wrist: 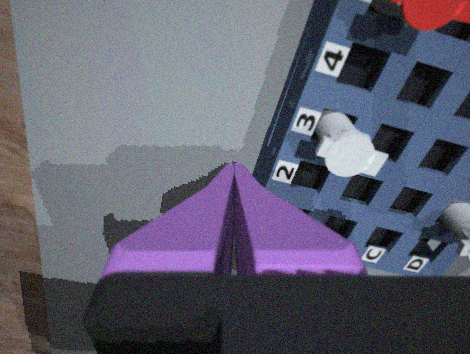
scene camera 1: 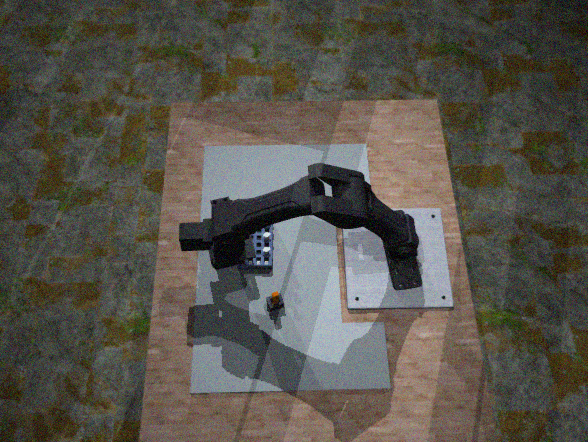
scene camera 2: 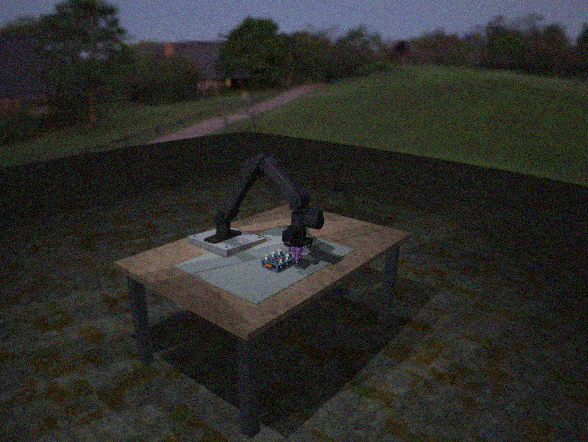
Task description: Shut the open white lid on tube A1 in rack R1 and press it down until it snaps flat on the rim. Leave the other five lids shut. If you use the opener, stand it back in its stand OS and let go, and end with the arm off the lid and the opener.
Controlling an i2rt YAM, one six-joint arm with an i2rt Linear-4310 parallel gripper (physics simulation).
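Seen in the pictures: gripper, between the fingertips: (wrist: 234,176) (scene camera 1: 233,261) (scene camera 2: 297,262); arm's base, origin of its link: (scene camera 1: 398,249) (scene camera 2: 223,237).
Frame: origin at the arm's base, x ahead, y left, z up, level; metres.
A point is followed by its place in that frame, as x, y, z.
The blue rack R1 (scene camera 1: 261,269) {0.343, -0.009, -0.017} (scene camera 2: 277,265) {0.379, -0.143, 0.010} (wrist: 370,112) {0.369, -0.077, 0.010} stands under my arm. In the wrist view a tube with a shut white lid (wrist: 350,153) {0.379, -0.071, 0.028} stands at A3, a red-lidded tube (wrist: 431,12) {0.373, -0.105, 0.028} is at the top right, and another white tube (wrist: 457,218) {0.330, -0.045, 0.016} stands at D1. Tube A1 and its lid are hidden behind my fingers in the wrist view. My gripper (wrist: 234,176) {0.408, -0.038, -0.007} is shut and empty, its purple fingertips beside the rack's edge near row 2. In the second scene view my gripper (scene camera 2: 297,262) {0.408, -0.038, -0.007} is low at the rack's end. The orange-topped opener (scene camera 1: 275,297) {0.321, 0.086, 0.052} stands in its dark stand OS (scene camera 1: 274,305) {0.325, 0.094, 0.012}.
The grey mat (scene camera 1: 350,370) {0.176, 0.262, -0.020} (scene camera 2: 235,287) {0.321, -0.335, -0.020} lies on the wooden table (scene camera 1: 165,405) {0.596, 0.269, -0.023} (scene camera 2: 200,305) {0.300, -0.504, -0.023}. The arm's metal base plate (scene camera 1: 435,265) {-0.081, 0.053, -0.004} (scene camera 2: 235,248) {0.125, -0.074, -0.001} is at the right in the first scene view. Other rack tubes are partly hidden by the arm.
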